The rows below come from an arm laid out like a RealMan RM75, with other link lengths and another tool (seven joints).
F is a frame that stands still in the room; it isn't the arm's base.
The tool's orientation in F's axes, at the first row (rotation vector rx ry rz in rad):
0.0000 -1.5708 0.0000
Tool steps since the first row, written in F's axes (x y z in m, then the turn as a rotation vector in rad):
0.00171 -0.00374 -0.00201 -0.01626 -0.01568 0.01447
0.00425 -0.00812 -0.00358 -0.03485 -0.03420 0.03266
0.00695 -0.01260 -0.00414 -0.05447 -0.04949 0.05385
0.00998 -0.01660 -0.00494 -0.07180 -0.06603 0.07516
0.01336 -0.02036 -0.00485 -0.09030 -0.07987 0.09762
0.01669 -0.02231 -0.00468 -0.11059 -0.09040 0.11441
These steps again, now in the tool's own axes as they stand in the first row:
-0.00201 -0.00374 -0.00171 0.01447 -0.01568 0.01626
-0.00358 -0.00812 -0.00425 0.03266 -0.03420 0.03485
-0.00414 -0.01260 -0.00695 0.05385 -0.04949 0.05447
-0.00494 -0.01660 -0.00998 0.07516 -0.06603 0.07180
-0.00485 -0.02036 -0.01336 0.09762 -0.07987 0.09030
-0.00468 -0.02231 -0.01669 0.11441 -0.09040 0.11059

